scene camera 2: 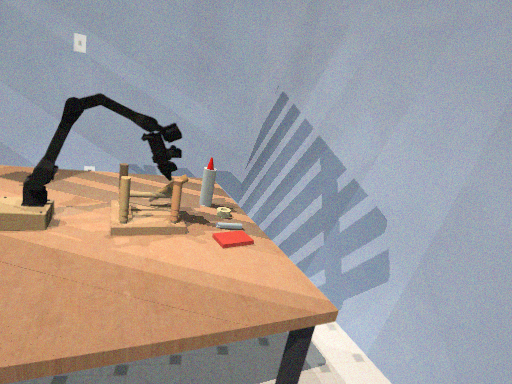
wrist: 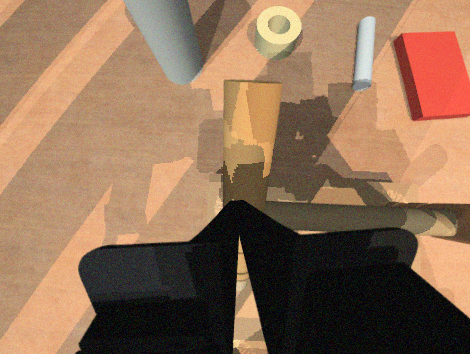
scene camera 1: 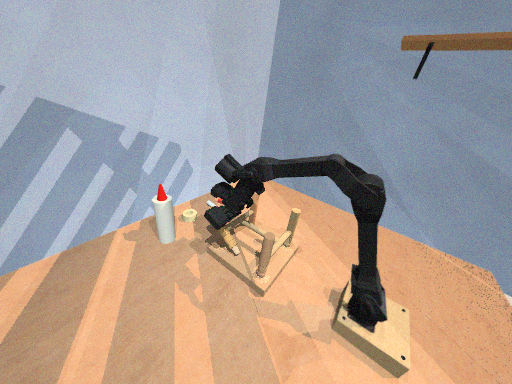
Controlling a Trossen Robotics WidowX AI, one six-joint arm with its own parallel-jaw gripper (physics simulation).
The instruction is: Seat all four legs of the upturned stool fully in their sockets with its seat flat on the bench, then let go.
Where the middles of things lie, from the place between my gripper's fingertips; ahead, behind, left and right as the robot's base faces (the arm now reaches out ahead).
Right now my hand is 200 mm short of the glue bottle with red cap [scene camera 1: 162, 203], 90 mm to the right of it and 20 mm above it. From my hand the other things lie so: tape roll [wrist: 276, 35] 250 mm ahead, 130 mm below, 50 mm to the right; red block [wrist: 426, 59] 300 mm to the right, 200 mm ahead, 140 mm below; white dowel [wrist: 362, 79] 220 mm ahead, 180 mm to the right, 130 mm below.
